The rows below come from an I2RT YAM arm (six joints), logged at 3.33 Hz.
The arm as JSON. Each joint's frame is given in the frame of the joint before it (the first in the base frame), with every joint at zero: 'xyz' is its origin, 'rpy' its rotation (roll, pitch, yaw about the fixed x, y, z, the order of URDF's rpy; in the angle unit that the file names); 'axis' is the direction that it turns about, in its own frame. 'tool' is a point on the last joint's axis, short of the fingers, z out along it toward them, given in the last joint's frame.
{
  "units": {
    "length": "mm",
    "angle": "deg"
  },
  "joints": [
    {
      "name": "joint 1",
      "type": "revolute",
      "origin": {
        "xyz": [
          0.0,
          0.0,
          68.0
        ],
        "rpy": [
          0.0,
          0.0,
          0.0
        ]
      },
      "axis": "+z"
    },
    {
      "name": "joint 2",
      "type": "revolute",
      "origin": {
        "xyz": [
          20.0,
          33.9,
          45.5
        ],
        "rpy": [
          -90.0,
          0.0,
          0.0
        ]
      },
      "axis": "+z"
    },
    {
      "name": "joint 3",
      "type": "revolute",
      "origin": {
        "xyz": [
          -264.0,
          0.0,
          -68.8
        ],
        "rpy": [
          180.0,
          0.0,
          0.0
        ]
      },
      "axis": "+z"
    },
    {
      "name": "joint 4",
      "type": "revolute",
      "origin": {
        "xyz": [
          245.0,
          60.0,
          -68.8
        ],
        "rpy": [
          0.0,
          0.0,
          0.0
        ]
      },
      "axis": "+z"
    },
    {
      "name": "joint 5",
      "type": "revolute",
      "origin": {
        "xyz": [
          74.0,
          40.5,
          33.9
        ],
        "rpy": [
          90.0,
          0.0,
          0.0
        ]
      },
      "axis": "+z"
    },
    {
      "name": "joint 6",
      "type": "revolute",
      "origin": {
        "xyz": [
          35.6,
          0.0,
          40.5
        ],
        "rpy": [
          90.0,
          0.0,
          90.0
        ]
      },
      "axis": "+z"
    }
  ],
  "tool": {
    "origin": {
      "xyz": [
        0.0,
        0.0,
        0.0
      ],
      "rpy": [
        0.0,
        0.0,
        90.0
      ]
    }
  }
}
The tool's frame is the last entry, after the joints.
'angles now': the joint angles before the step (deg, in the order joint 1, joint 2, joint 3, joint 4, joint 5, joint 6). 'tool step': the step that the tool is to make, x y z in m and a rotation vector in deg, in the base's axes. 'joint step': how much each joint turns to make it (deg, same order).
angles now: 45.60, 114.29, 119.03, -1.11, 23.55, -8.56
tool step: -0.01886, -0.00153, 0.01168, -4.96, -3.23, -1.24
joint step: 1.72, -2.91, -1.95, 0.44, 2.52, -6.57
